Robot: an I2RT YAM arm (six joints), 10 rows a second.
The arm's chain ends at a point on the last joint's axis. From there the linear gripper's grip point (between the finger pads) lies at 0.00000 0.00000 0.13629 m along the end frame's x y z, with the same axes.
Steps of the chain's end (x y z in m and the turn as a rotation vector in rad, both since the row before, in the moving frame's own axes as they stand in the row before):
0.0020 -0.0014 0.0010 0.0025 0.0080 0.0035
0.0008 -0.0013 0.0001 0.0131 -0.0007 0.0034
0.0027 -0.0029 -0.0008 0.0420 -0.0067 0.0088
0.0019 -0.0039 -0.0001 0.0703 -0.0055 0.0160
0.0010 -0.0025 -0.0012 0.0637 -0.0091 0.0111
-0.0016 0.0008 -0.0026 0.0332 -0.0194 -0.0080
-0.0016 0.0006 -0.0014 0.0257 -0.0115 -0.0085
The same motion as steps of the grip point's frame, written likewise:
0.0031 -0.0017 0.0010 0.0025 0.0080 0.0035
0.0007 -0.0031 0.0001 0.0131 -0.0007 0.0034
0.0018 -0.0086 -0.0009 0.0420 -0.0067 0.0088
0.0012 -0.0135 -0.0004 0.0703 -0.0055 0.0160
-0.0002 -0.0112 -0.0015 0.0637 -0.0091 0.0111
-0.0043 -0.0037 -0.0027 0.0332 -0.0194 -0.0080
-0.0032 -0.0029 -0.0015 0.0257 -0.0115 -0.0085

